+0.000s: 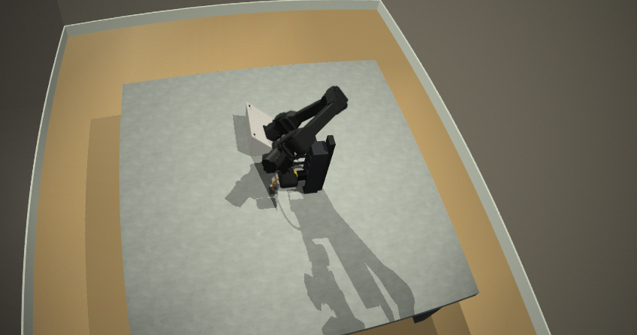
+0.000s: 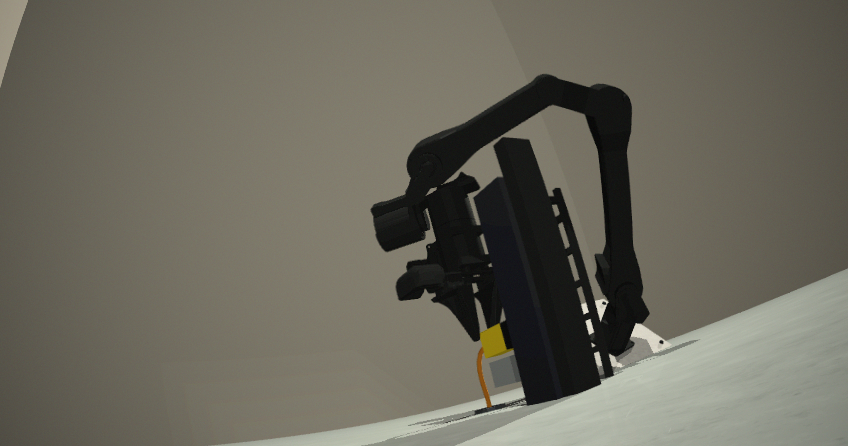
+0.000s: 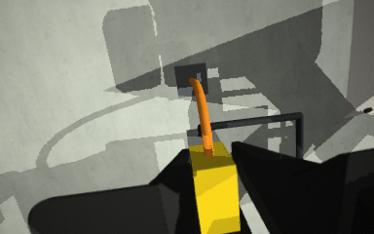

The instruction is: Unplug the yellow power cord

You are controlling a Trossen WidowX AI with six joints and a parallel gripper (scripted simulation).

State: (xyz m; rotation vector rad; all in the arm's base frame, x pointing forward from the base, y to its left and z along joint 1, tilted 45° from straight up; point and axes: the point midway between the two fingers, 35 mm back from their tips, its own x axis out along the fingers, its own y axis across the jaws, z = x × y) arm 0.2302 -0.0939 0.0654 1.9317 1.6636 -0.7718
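My gripper tip is now 3 cm to the left of the dark anchor block and 9 cm above it. The rest, counted from my gripper tip: yellow plug: 5 cm to the left.
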